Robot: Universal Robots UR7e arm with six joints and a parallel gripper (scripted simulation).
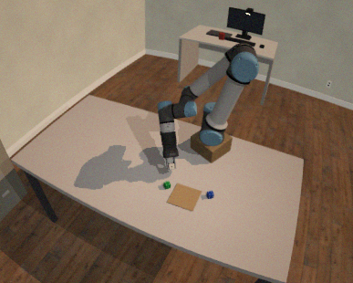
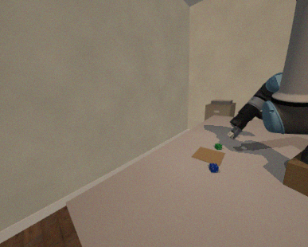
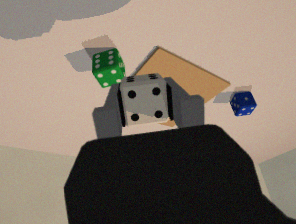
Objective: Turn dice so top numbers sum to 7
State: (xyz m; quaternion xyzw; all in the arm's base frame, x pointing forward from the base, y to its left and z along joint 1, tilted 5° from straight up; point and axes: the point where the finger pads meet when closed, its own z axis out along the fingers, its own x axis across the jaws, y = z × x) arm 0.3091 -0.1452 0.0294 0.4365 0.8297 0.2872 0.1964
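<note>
My gripper is now right at the white die. Round my hand: blue die 50 mm ahead, 230 mm to the left, 90 mm below; then green die 60 mm ahead, 90 mm below; then tan mat 100 mm ahead, 110 mm to the left, 100 mm below.
</note>
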